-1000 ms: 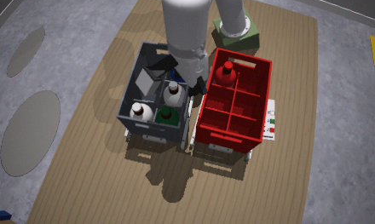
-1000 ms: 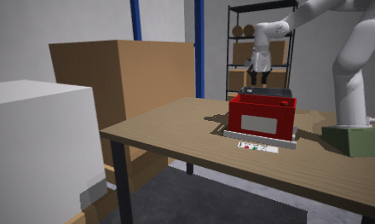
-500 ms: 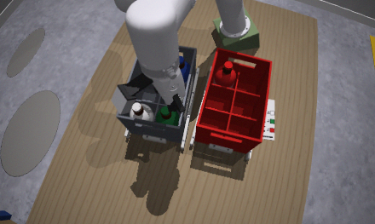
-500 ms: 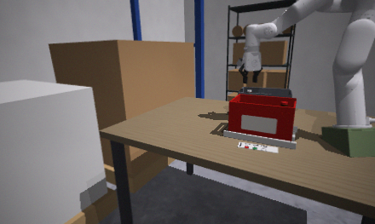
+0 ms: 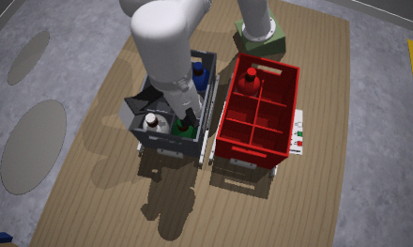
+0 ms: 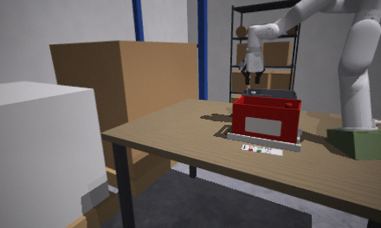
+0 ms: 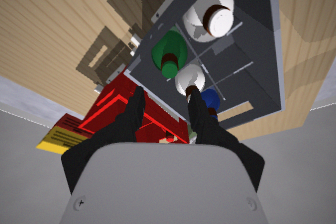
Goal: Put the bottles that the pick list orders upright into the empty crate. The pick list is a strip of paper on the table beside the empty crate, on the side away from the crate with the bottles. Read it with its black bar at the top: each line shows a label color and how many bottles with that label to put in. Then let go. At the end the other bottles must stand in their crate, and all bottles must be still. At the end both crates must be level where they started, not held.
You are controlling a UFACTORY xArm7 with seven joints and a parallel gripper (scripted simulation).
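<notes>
Now: the green bottle 150 mm below my hand. Also, from my hand: red crate: 200 mm to the left, 160 mm below, 80 mm behind; then blue-label bottle: 180 mm behind, 150 mm below, 20 mm to the left; then grey crate: 160 mm below, 90 mm behind, 30 mm to the right.
</notes>
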